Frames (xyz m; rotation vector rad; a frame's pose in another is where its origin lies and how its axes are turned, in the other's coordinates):
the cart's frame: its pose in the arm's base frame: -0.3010 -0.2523 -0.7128 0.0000 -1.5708 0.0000
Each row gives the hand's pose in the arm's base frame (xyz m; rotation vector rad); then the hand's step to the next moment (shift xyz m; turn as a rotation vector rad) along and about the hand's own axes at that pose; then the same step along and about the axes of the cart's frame.
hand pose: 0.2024 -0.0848 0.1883 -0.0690 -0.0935 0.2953
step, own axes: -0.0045 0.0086 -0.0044 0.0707 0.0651 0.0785
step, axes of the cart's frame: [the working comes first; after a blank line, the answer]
step, axes of the arm's base frame: -0.0063 0.0066 -0.0054 0.0406 0.0871 0.0785

-0.0054 0.0066 0.0063 0.0785 0.0871 -0.0406
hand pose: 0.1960 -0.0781 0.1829 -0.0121 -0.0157 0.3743
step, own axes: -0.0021 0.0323 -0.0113 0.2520 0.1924 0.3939
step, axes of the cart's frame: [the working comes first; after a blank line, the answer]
step, axes of the arm's base frame: -0.0136 0.0292 -0.0118 0.1573 0.2747 0.3943

-0.0118 0.0292 0.0136 0.3943 0.2747 -0.1573
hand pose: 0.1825 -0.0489 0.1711 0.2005 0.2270 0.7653
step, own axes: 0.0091 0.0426 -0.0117 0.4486 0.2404 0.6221
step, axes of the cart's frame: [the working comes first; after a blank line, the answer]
step, axes of the arm's base frame: -0.0250 0.0375 -0.0013 0.3257 0.4247 0.5996

-0.0013 0.0375 0.0250 0.5996 0.4247 -0.3257
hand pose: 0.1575 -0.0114 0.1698 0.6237 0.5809 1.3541
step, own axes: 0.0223 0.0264 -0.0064 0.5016 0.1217 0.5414
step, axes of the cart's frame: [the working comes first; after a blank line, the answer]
step, axes of the arm's base frame: -0.0201 0.0254 0.0136 0.3589 0.4706 0.4575

0.0136 0.0254 0.0201 0.4575 0.4706 -0.3589
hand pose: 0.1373 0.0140 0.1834 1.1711 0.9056 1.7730
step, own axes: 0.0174 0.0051 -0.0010 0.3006 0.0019 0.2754
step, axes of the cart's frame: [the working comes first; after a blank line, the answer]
step, axes of the arm's base frame: -0.0064 0.0134 0.0105 0.1856 0.3053 0.1964

0.0105 0.0134 0.0064 0.1964 0.3053 -0.1856
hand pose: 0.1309 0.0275 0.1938 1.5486 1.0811 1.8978
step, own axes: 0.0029 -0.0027 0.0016 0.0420 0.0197 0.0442
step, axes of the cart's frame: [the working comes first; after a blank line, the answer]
step, axes of the arm's base frame: 0.0004 0.0042 -0.0003 0.0338 0.0329 0.0433

-0.0003 0.0042 -0.0004 0.0433 0.0329 -0.0338
